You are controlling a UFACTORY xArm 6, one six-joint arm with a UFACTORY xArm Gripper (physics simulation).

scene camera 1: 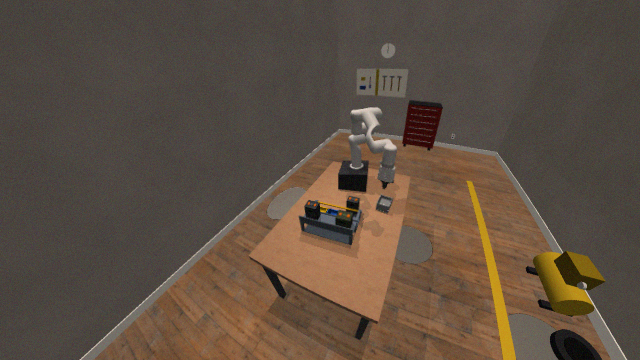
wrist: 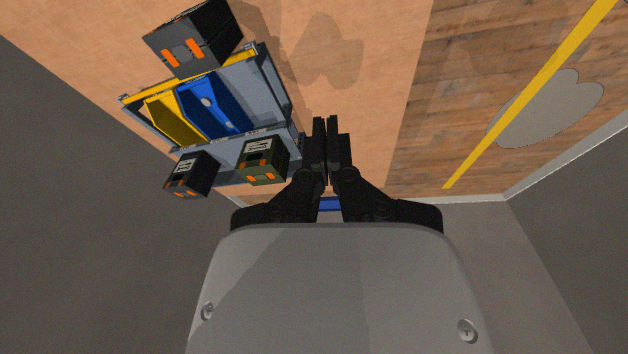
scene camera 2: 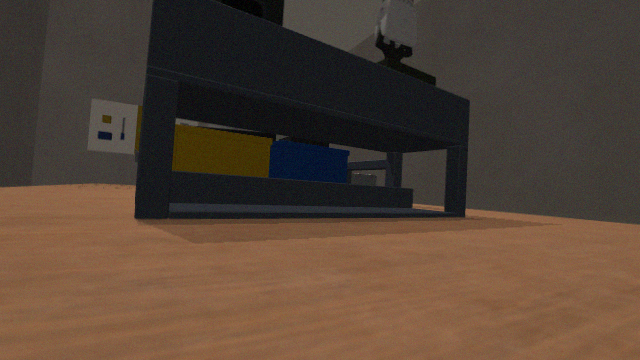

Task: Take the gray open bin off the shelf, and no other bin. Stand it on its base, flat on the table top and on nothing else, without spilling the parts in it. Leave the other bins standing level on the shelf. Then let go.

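Frame: origin at the arm's base, x back, y left, z down, level; millimetres.
Seen in the pictures: gripper, between the fingertips: (scene camera 1: 384, 187) (wrist: 327, 131); arm's base, origin of its link: (scene camera 1: 356, 166).
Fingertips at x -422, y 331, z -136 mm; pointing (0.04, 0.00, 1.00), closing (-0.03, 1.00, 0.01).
Offsets run from my fingertips to a thing's top centre. "spot": to the spot under its first point. Level surfaces: height alone.
The gray open bin @[dz +242, dx +193, dy +5 mm] (scene camera 1: 384, 203) (scene camera 2: 363, 179) stands upright on the table top @[dz +317 mm] (scene camera 1: 320, 272), right of the shelf (scene camera 1: 327, 224) (scene camera 2: 300, 65) (wrist: 225, 146) in the first scene view. Its contents are too small to make out; it does not show in the wrist view. My gripper (scene camera 1: 384, 185) (scene camera 2: 394, 59) (wrist: 327, 131) is shut and empty, above the table and apart from the bin. The blue bin @[dz +236, dx -142, dy -313 mm] (scene camera 1: 332, 212) (scene camera 2: 310, 161) (wrist: 207, 112) and the yellow bin @[dz +236, dx -153, dy -425 mm] (scene camera 1: 323, 210) (scene camera 2: 222, 151) (wrist: 167, 122) stand side by side on the shelf.
Two dark cases @[spot: dz +115, dx -280, dy -399 mm] (scene camera 1: 312, 210) @[dz +185, dx +19, dy -218 mm] (scene camera 1: 353, 202) stand at the shelf's left and far side. A green case @[dz +118, dx -226, dy -191 mm] (scene camera 1: 344, 219) (scene camera 2: 422, 76) (wrist: 265, 161) stands on its near top board. The robot's black base block (scene camera 1: 353, 180) is at the table's far end.
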